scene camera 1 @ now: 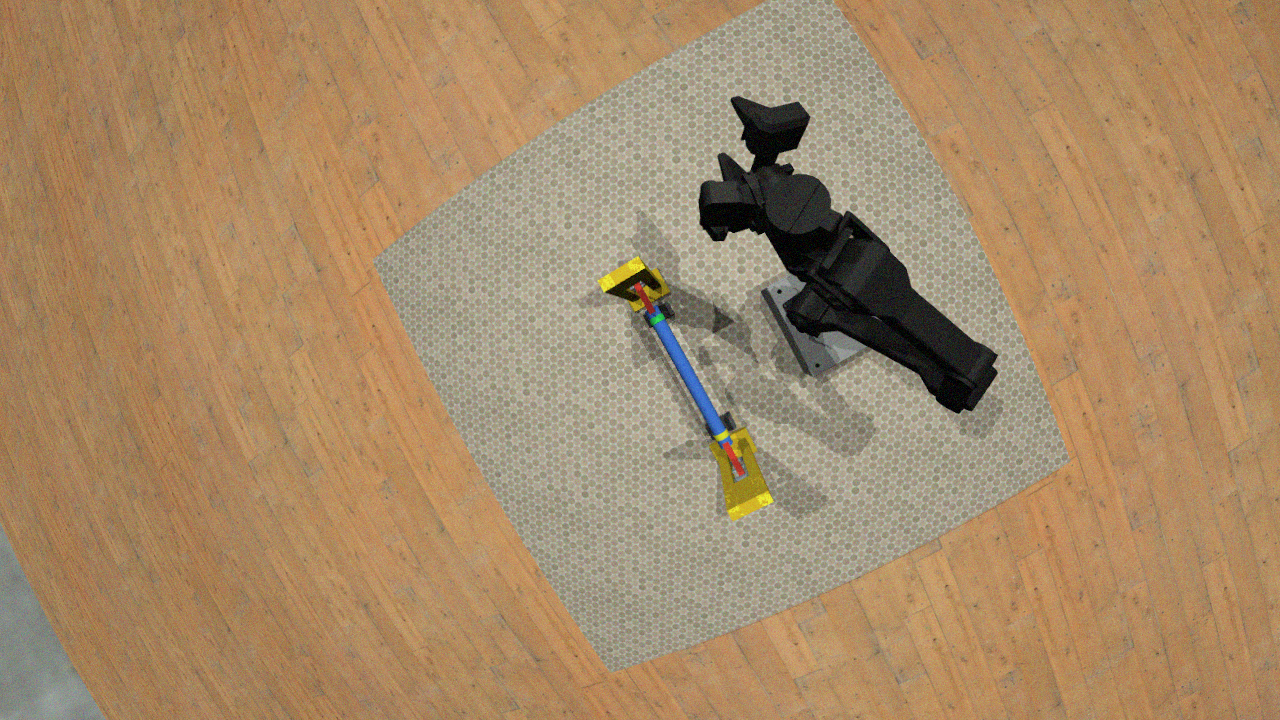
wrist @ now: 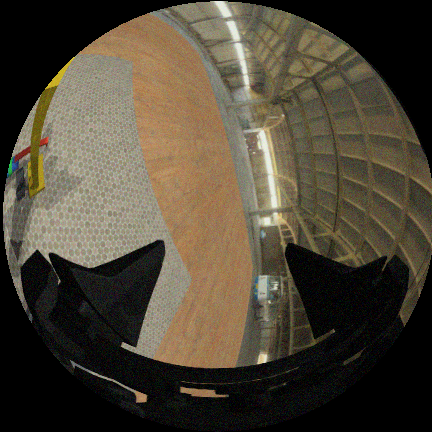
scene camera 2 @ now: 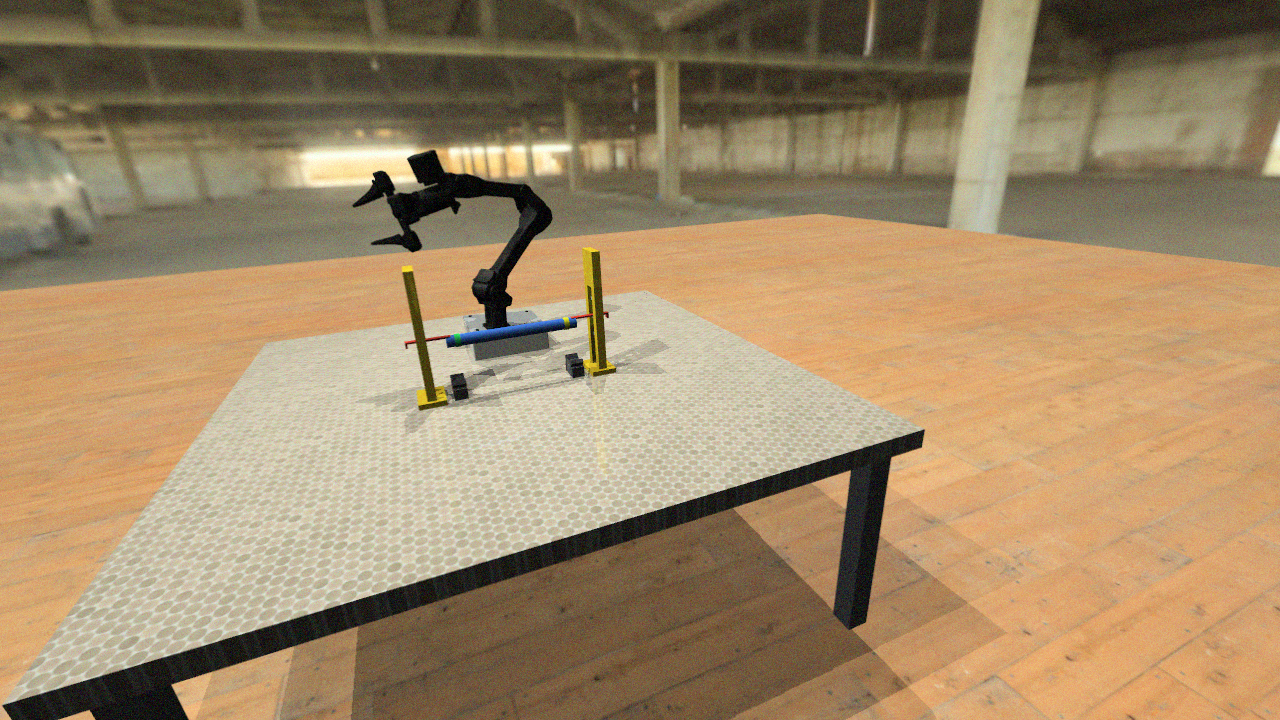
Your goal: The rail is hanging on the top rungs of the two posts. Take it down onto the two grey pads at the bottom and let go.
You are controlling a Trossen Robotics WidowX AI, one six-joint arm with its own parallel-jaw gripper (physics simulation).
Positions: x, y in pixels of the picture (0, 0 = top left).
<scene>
my gripper: scene camera 1 727, 127; wrist; scene camera 2
same spot on my gripper: (scene camera 2: 375, 192) = (wrist: 360, 267)
</scene>
